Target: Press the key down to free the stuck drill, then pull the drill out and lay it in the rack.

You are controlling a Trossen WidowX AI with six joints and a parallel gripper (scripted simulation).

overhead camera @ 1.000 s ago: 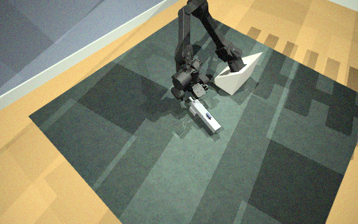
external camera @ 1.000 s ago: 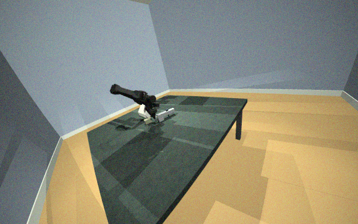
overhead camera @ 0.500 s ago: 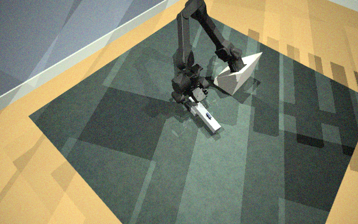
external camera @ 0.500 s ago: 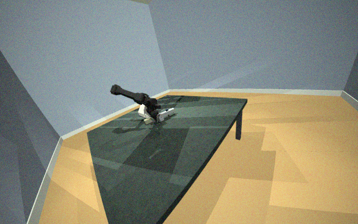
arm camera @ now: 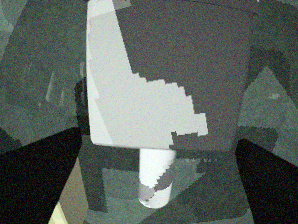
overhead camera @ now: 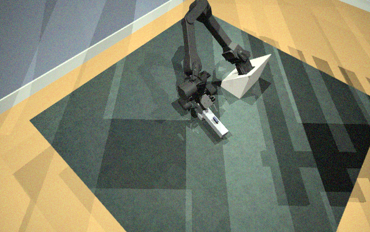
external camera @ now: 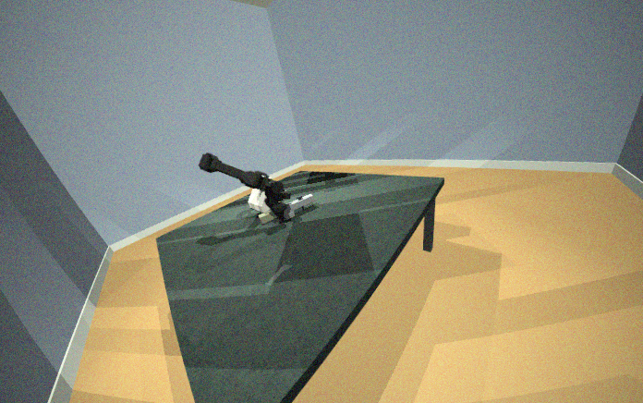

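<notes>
Now: the drill 50 mm to the left of my gripper tip and 30 mm above it. From my gripper tip the other things lie so: rack: 80 mm behind, 40 mm to the right; dark blue key: 10 mm ahead, 140 mm to the left, 30 mm above.
</notes>
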